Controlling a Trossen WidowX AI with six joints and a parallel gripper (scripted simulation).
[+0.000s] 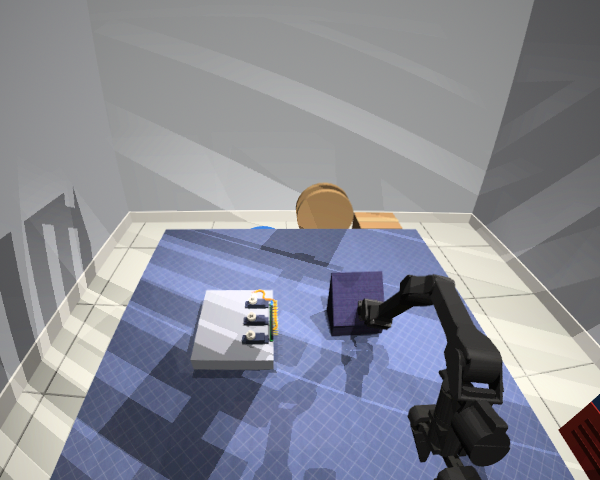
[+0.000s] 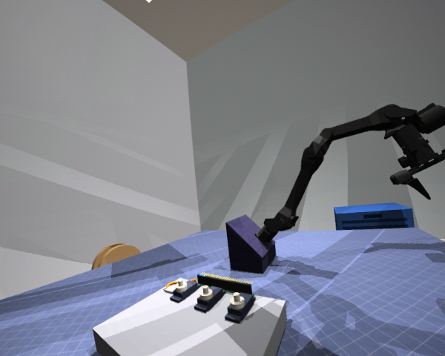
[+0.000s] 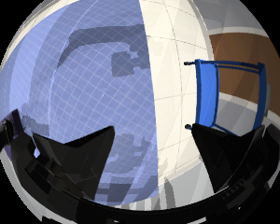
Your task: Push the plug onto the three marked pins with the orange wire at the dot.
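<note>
My gripper tip is now 27 cm short of the blue marked band, 61 cm to the left of it and 14 cm above it. From my gripper tip the other things lie so: pin strip (27 cm ahead, 55 cm to the right, 15 cm below); then servo motor (32 cm ahead, 55 cm to the right, 17 cm below); then grey holder (43 cm ahead, 55 cm to the right, 19 cm below).
</note>
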